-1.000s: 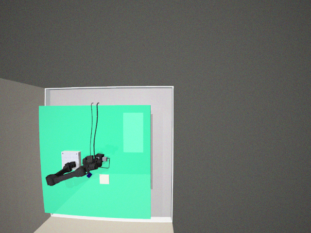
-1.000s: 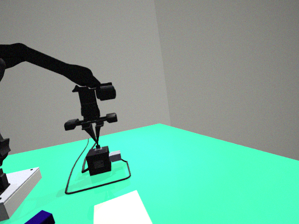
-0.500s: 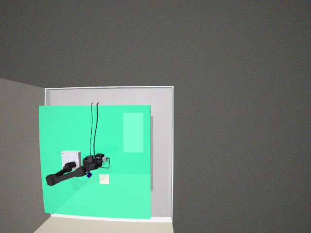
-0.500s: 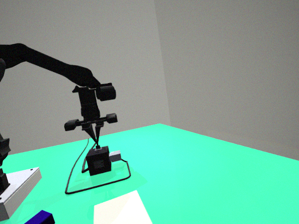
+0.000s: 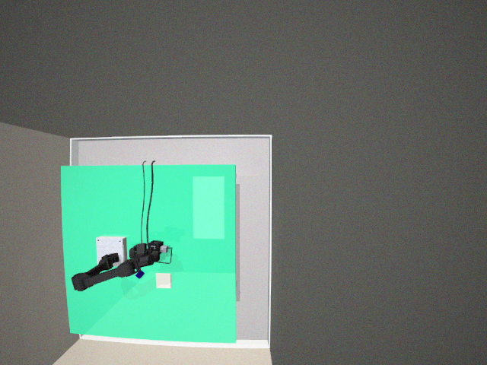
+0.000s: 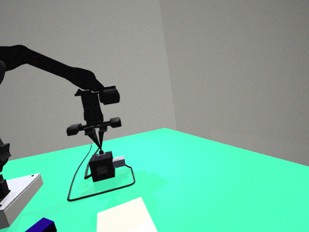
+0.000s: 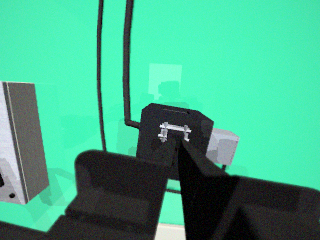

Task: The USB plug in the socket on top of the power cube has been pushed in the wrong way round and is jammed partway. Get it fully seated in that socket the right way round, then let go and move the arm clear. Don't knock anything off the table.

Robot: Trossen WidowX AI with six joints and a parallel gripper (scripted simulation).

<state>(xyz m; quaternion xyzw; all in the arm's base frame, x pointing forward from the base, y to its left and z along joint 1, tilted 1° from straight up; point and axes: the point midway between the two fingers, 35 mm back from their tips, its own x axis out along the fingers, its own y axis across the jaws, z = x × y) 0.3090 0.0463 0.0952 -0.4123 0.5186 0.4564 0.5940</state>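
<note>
Right now the black USB plug is 20 mm below my gripper tip. The rest, counted from my gripper tip: dark blue block: 170 mm behind, 200 mm to the right, 90 mm below; silver-rimmed socket: 40 mm below; cream pad: 10 mm behind, 270 mm to the right, 100 mm below.
</note>
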